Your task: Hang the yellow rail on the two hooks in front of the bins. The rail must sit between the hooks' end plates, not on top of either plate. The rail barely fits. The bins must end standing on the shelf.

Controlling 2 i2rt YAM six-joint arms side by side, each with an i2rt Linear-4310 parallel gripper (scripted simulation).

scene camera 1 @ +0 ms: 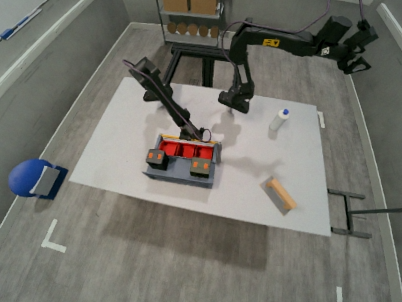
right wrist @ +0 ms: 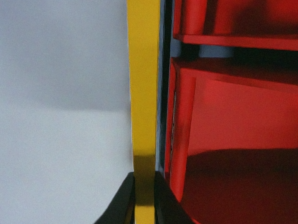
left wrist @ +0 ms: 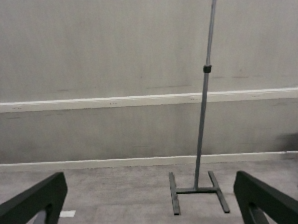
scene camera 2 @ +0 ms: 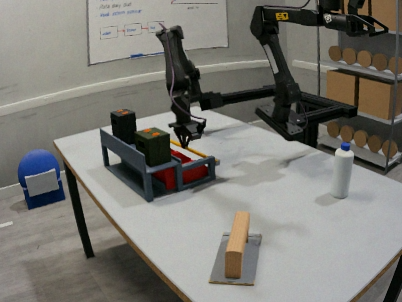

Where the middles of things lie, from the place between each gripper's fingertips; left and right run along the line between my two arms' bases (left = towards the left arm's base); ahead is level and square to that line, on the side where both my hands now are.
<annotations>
The blue-grey shelf (scene camera 2: 147, 189) is 13 cm ahead of my right hand. Also, from my right hand: green box (scene camera 2: 154, 143) (20 cm ahead, 11 cm to the left, 8 cm above).
Right now the green box is 600 mm to the right of my left hand (scene camera 1: 367, 59), 420 mm below it and 390 mm ahead of it. Also, from my left hand: blue-grey shelf: 710 mm to the right, 500 mm below, 320 mm ahead.
</annotations>
